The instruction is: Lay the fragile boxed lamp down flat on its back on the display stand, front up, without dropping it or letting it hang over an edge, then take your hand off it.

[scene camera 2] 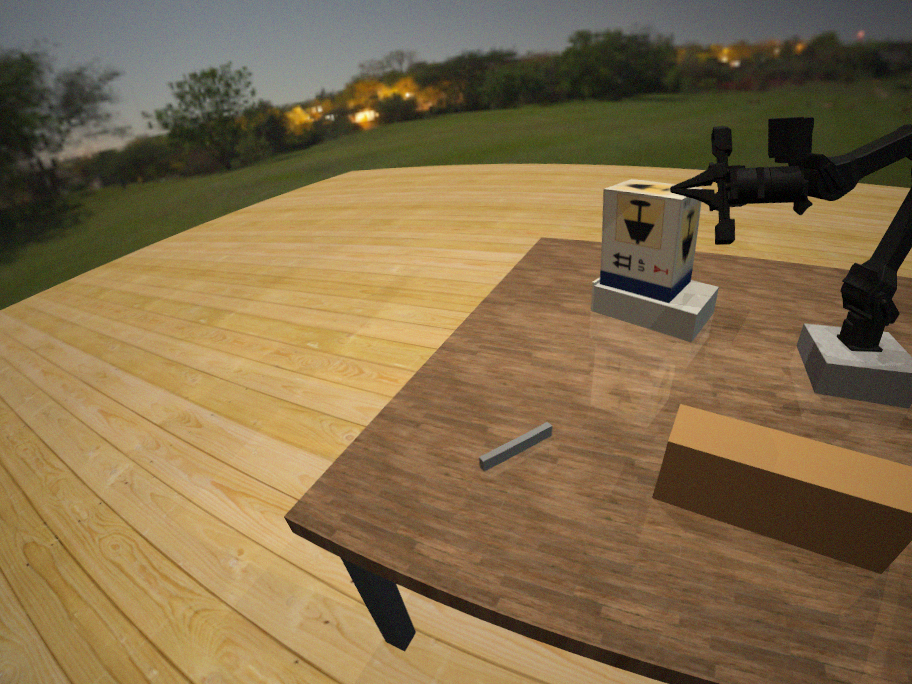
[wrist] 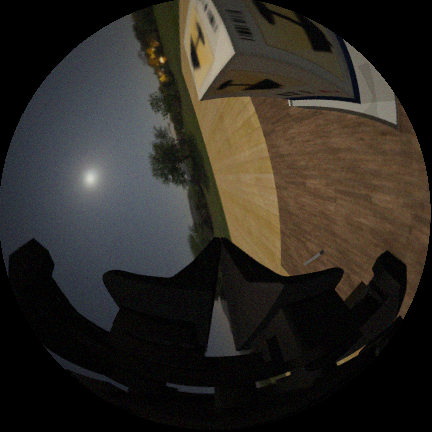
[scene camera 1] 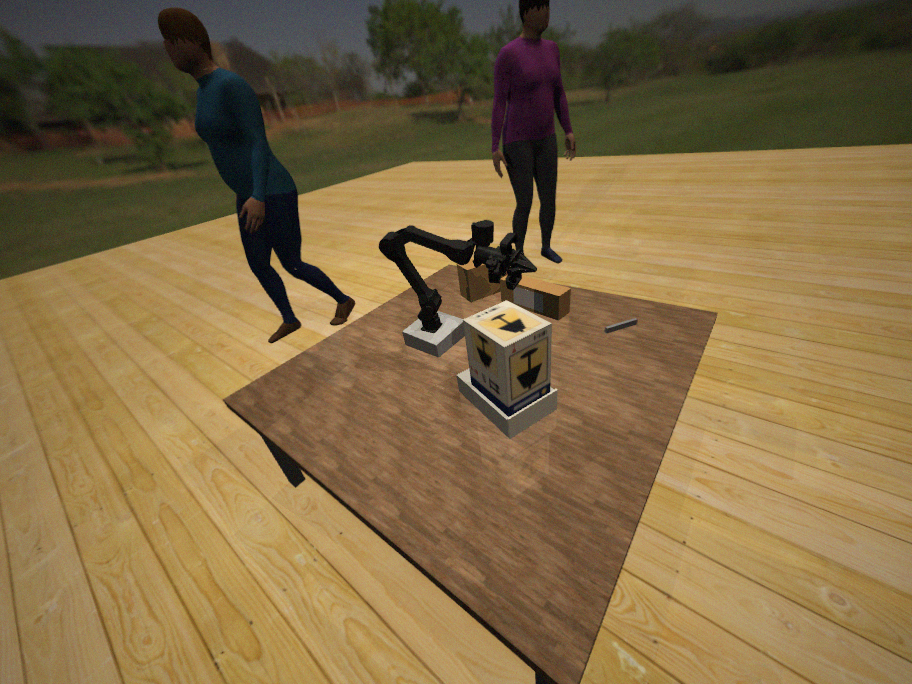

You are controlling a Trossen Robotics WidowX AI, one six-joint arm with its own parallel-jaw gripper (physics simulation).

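Where they show: gripper, between the fingertips: [scene camera 2: 670,189] [wrist: 218,242] [scene camera 1: 536,269]; arm's base, origin of its link: [scene camera 2: 858,343] [scene camera 1: 431,326].
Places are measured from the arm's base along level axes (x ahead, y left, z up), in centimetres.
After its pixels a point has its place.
The boxed lamp [scene camera 1: 508,364] {x 45.9, y -32.6, z 17.6 cm} [scene camera 2: 639,254] {x 44.3, y -15.7, z 9.8 cm} [wrist: 285,55], a white box with yellow lamp pictures, stands on its blue-banded end on the display stand [scene camera 1: 531,418] {x 49.8, y -28.0, z -3.8 cm} [scene camera 2: 644,311] {x 42.3, y -12.8, z -2.6 cm} [wrist: 386,109], taller than it is wide. A lamp picture also shows on its top; which face is the front I cannot tell. It looks level, and the light grey stand shows past its base at the visible sides. My gripper [scene camera 1: 534,267] {x 41.8, y 0.6, z 27.3 cm} [scene camera 2: 673,189] {x 41.8, y 0.6, z 27.3 cm} [wrist: 218,242] {x 41.8, y 0.6, z 27.3 cm} is shut and empty, its fingertips together. It is at about the height of the box's top, beside the box and apart from it in the wrist view.
A long brown carton [scene camera 1: 548,298] {x 36.7, y 30.1, z 2.0 cm} [scene camera 2: 780,485] {x 30.2, y 40.6, z 2.8 cm} and another brown carton [scene camera 1: 477,282] {x 2.2, y 36.7, z 2.1 cm} stand on the wooden table [scene camera 1: 442,441] {x 29.1, y -42.8, z -6.5 cm} [scene camera 2: 559,515] {x 56.3, y 40.9, z -6.6 cm} [wrist: 345,165] {x 48.8, y -1.9, z -6.6 cm}. A small grey bar [scene camera 1: 621,325] {x 64.3, y 29.2, z -4.9 cm} [scene camera 2: 515,446] {x 64.2, y 30.8, z -4.6 cm} [wrist: 314,258] {x 62.1, y 28.6, z -4.4 cm} lies near the table's edge. Two people stand beyond the table.
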